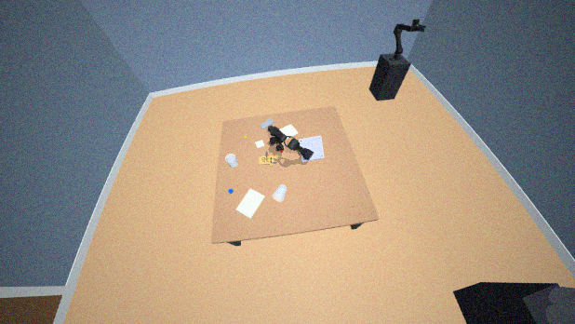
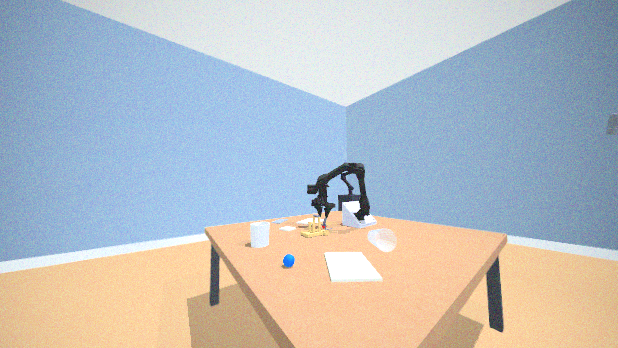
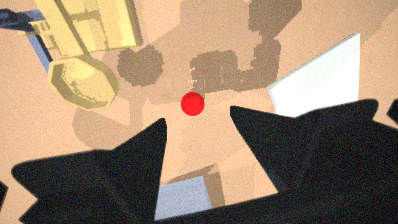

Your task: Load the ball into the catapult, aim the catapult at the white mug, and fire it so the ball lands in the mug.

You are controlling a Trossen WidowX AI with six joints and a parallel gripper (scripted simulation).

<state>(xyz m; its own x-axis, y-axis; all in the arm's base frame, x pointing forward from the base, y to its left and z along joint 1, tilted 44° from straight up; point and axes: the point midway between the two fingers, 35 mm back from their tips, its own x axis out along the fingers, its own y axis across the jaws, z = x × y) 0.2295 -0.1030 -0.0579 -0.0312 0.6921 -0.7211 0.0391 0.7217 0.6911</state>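
Right now my gripper tip is 10 mm past the red ball and 50 mm above it. Also, from my gripper tip: grey block: 110 mm ahead, 390 mm to the right, 60 mm below; catapult: 110 mm ahead, 110 mm to the left, 10 mm below; small white card: 200 mm ahead, 120 mm to the right, 60 mm below.
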